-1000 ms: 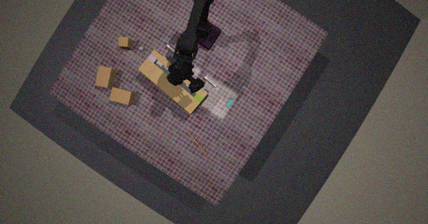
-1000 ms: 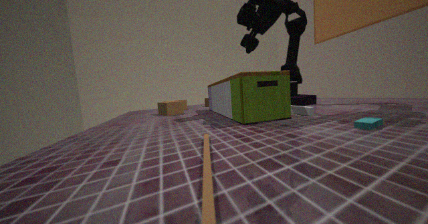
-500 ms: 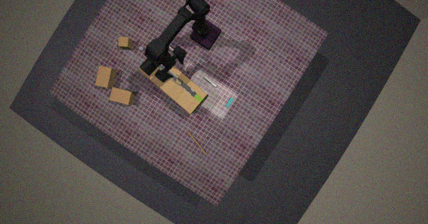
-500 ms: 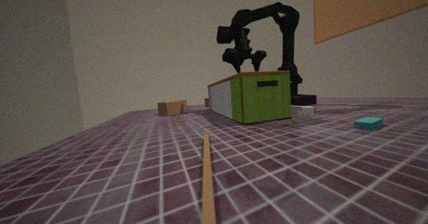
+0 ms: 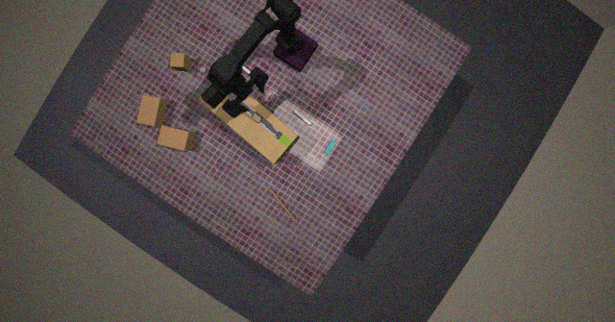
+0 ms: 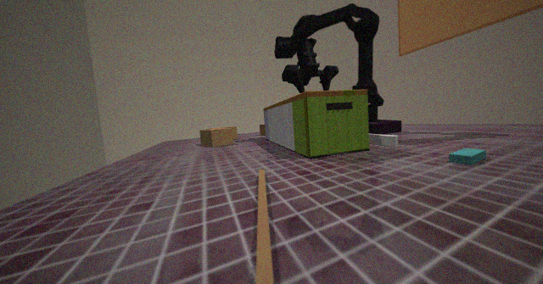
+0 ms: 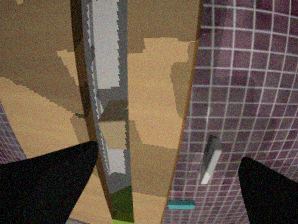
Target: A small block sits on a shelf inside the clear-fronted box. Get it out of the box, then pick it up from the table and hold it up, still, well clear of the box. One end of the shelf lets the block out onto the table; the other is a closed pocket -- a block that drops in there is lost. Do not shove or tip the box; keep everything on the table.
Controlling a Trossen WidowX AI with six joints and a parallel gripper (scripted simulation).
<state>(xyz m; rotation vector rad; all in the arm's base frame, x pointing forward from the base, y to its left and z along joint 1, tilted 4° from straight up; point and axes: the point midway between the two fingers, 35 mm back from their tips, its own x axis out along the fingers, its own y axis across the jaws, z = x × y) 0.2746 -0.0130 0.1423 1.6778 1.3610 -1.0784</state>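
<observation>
Now: the tan block 5 cm ahead of my gripper tip, 2 cm to the left of it and 6 cm below it. From my gripper tip the other things lie so: long box 3 cm ahead, 1 cm to the left, 8 cm below; then thin wooden stick 32 cm ahead, 28 cm to the left, 14 cm below.
</observation>
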